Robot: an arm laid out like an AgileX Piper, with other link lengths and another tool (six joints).
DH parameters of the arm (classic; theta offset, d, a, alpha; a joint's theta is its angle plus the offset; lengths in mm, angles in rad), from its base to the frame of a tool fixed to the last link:
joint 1: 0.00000 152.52 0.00 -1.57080
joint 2: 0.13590 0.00 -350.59 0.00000
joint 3: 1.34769 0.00 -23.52 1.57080
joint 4: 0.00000 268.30 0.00 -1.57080
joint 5: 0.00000 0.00 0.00 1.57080
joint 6: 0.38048 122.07 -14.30 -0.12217
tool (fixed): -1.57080 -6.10 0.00 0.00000
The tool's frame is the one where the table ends.
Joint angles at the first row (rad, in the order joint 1, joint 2, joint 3, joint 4, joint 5, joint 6):
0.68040 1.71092 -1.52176 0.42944 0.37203 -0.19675
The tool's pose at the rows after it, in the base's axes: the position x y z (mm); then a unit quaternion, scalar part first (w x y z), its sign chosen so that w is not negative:
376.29 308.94 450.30 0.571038 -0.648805 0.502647 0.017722
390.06 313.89 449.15 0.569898 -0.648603 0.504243 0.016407
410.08 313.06 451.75 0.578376 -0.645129 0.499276 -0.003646
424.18 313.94 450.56 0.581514 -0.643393 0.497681 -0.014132
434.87 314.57 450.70 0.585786 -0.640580 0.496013 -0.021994
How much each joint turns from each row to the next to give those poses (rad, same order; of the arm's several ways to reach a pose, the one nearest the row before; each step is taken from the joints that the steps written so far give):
-0.01281 0.03562 -0.05967 -0.00853 0.01728 0.00194
-0.01069 0.04236 -0.05722 -0.00381 0.01875 0.00220
-0.02367 0.04416 -0.06411 -0.01571 -0.00750 -0.01374
-0.01396 0.03593 -0.04583 -0.00866 -0.00169 -0.00635
-0.01016 0.02756 -0.03817 -0.00522 -0.00296 -0.00380

